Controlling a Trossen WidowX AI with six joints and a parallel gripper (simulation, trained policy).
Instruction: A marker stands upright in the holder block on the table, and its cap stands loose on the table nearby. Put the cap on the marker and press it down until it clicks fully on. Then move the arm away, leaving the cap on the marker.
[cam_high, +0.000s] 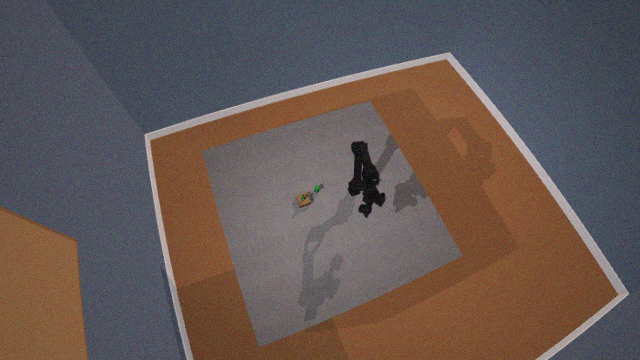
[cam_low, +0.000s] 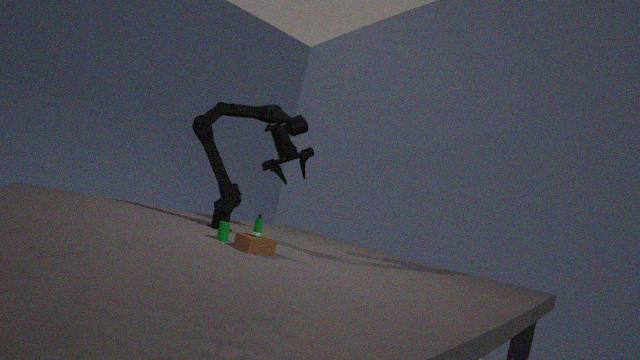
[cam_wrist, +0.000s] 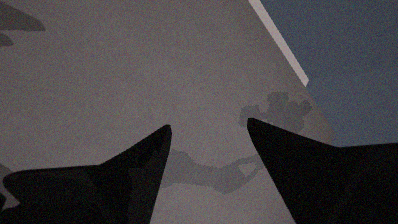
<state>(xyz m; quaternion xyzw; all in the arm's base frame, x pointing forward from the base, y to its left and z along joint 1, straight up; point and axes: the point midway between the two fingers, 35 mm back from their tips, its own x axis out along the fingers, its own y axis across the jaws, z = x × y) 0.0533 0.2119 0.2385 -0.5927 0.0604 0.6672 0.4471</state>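
My gripper tip is 32 cm to the left of the green cap, 19 cm above it and 17 cm short of it. Also, from my gripper tip: tan holder block 28 cm to the right, 27 cm ahead, 19 cm below; then green marker 28 cm to the right, 27 cm ahead, 14 cm below.
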